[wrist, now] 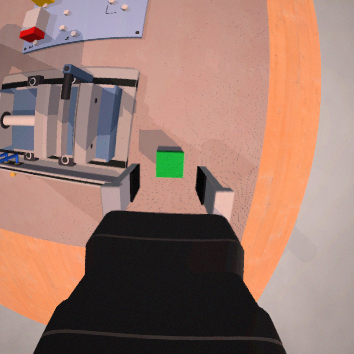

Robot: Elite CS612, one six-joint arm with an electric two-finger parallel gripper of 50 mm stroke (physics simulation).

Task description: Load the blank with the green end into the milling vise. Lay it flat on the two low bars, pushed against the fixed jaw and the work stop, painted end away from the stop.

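The blank with the green end (pixel 170 164) is beside the vise, its square green face turned up toward the camera and a thin dark strip of its side showing. The rest of its body is hidden beneath. My gripper (pixel 167 176) is open and empty. The fingertips show left and right of the blank and slightly nearer the bottom of the view, with gaps on both sides. The milling vise (pixel 86 122) is at the left, its two jaws apart. A blue arm with a black rod (pixel 66 86) reaches over the jaw gap. The low bars are hard to make out.
A pale blue board (pixel 105 27) with white pegs lies at the top left, holding a blank with a red end (pixel 32 34); part of a yellow end (pixel 43 2) shows at the top edge. The orange wooden table border (pixel 295 100) runs along the right and bottom.
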